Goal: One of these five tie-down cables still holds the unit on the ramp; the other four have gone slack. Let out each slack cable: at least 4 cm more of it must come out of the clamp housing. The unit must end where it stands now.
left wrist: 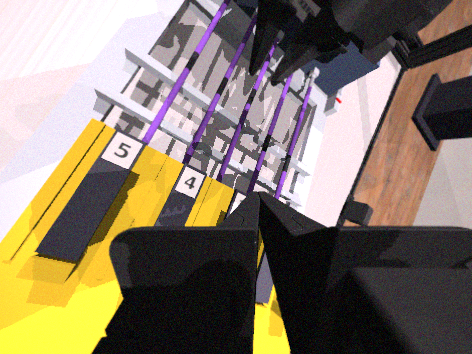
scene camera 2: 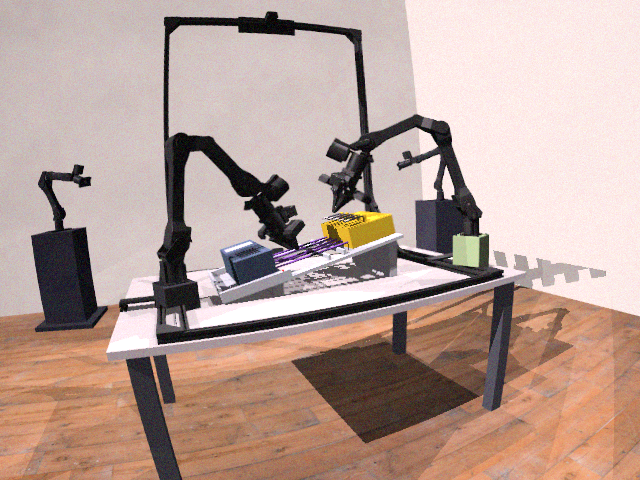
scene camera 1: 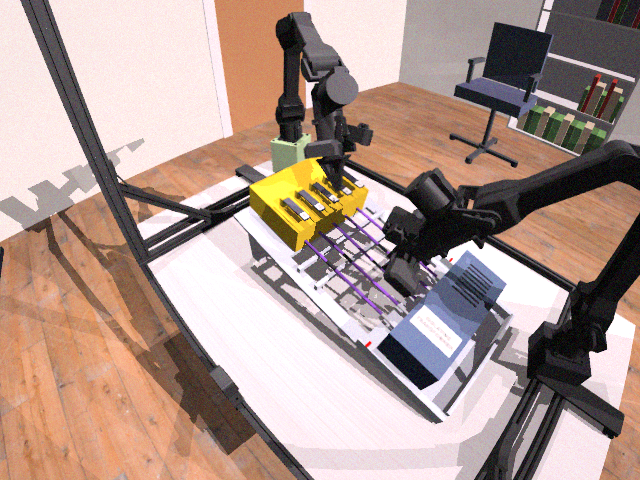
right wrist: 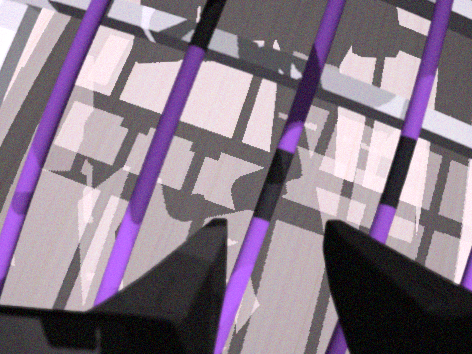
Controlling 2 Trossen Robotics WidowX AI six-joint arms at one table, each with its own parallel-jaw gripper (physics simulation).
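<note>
The yellow clamp housing (scene camera 1: 273,193) (scene camera 2: 379,232) (left wrist: 30,315) sits at the ramp's upper end. Dark levers lie on top; labels 5 (left wrist: 122,150) and 4 (left wrist: 189,182) are readable. Five purple cables with black bands run down to the blue unit (scene camera 1: 447,315) (scene camera 2: 250,268) (left wrist: 345,70); I cannot tell which is taut. My left gripper (scene camera 1: 338,187) (scene camera 2: 336,209) (left wrist: 257,198) is shut and empty, low over the housing, hiding other labels. My right gripper (scene camera 2: 296,248) (left wrist: 261,79) (right wrist: 275,233) is partly open and empty; the middle cable (right wrist: 272,182) passes between its fingertips in the right wrist view.
The white ramp (scene camera 1: 330,310) (scene camera 2: 374,246) has crossbars (right wrist: 360,92) beneath the cables. Red marks (scene camera 1: 368,344) (left wrist: 338,100) are near the unit. A black frame surrounds the table (scene camera 1: 248,346). The right forearm reaches over the unit's upper end.
</note>
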